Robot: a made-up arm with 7 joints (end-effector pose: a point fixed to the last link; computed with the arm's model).
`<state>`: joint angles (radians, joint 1 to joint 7).
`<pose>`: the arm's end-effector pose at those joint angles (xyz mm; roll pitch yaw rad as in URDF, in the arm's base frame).
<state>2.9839 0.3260 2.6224 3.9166 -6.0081 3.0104 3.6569</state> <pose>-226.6 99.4 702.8 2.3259 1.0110 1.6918</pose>
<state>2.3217 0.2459 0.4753 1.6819 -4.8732 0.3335 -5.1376</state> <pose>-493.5 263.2 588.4 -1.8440 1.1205 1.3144</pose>
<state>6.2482 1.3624 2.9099 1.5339 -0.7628 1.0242 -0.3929</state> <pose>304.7 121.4 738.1 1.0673 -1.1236 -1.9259</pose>
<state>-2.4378 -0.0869 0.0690 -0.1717 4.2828 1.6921 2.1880</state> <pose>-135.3 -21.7 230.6 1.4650 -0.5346 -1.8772</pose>
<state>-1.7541 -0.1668 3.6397 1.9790 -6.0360 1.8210 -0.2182</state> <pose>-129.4 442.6 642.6 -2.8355 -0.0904 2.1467</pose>
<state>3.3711 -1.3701 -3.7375 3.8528 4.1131 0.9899 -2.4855</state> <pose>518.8 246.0 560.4 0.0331 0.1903 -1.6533</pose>
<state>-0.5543 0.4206 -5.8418 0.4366 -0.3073 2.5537 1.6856</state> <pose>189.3 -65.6 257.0 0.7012 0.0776 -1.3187</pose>
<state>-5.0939 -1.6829 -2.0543 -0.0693 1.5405 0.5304 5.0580</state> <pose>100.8 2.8 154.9 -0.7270 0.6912 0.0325</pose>
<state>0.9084 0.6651 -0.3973 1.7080 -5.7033 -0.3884 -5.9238</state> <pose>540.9 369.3 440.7 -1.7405 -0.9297 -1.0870</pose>
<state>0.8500 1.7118 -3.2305 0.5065 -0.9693 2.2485 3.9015</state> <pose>18.7 177.7 413.5 -2.7308 0.5458 -0.3959</pose>
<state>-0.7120 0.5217 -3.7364 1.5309 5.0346 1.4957 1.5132</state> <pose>138.8 285.6 727.3 -2.5133 -0.8815 -0.1996</pose>
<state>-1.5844 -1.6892 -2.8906 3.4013 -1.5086 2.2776 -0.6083</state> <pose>123.2 644.7 177.4 1.9887 0.6673 1.0584</pose>
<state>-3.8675 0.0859 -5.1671 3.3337 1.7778 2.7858 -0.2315</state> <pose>51.1 -19.4 823.1 2.8734 -0.3427 -0.6727</pose>
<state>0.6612 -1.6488 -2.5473 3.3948 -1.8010 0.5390 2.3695</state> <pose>-620.6 -427.7 240.9 -1.6467 -0.3873 1.6180</pose>
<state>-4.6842 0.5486 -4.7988 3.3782 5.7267 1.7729 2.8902</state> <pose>-3.9 412.9 798.4 2.3528 1.1193 -1.3700</pose>
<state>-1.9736 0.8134 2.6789 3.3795 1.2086 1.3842 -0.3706</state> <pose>-293.7 -473.9 695.8 0.8274 -0.1434 -2.2185</pose>
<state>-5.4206 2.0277 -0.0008 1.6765 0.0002 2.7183 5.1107</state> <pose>128.8 150.0 -246.7 -0.0662 0.0287 2.8309</pose>
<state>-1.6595 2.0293 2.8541 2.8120 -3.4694 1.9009 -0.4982</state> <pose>-82.1 -677.5 -83.4 2.7642 0.6606 -1.2580</pose>
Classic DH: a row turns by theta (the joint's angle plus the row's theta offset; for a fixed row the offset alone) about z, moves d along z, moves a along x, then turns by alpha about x. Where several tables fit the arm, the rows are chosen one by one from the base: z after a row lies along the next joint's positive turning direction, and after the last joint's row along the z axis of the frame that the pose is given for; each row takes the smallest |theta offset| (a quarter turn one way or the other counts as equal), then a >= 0, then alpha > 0; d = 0 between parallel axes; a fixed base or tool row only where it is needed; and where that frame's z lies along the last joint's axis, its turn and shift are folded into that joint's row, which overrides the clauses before.
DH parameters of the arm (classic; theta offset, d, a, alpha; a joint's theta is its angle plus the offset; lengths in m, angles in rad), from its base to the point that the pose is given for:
joint 1: 0 0.214 0 -1.5708
joint 2: 0 0 0 1.5708
joint 3: 0 0.374 0.07 1.5708
joint 4: 0 0 0.069 1.5708
joint 5: 0 0.303 0 1.5708
joint 6: 0 0 0.062 -1.5708
joint 7: 0 0.08 0 0

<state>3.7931 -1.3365 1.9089 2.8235 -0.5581 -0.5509 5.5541</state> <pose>594.5 433.8 329.3 1.5442 0.9330 2.4417</pose>
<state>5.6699 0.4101 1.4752 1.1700 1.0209 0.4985 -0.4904</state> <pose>407.2 285.4 454.8 -1.9988 -0.3457 0.1645</pose>
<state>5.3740 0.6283 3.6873 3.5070 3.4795 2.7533 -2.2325</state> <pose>347.8 -269.5 591.0 3.0701 -0.6955 2.1737</pose>
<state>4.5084 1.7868 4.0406 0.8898 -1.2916 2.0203 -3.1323</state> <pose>-261.5 -211.5 455.0 -0.8730 1.0051 -1.3281</pose>
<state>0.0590 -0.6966 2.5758 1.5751 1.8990 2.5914 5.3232</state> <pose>-564.7 71.7 364.8 -1.0710 -0.5099 -3.0721</pose>
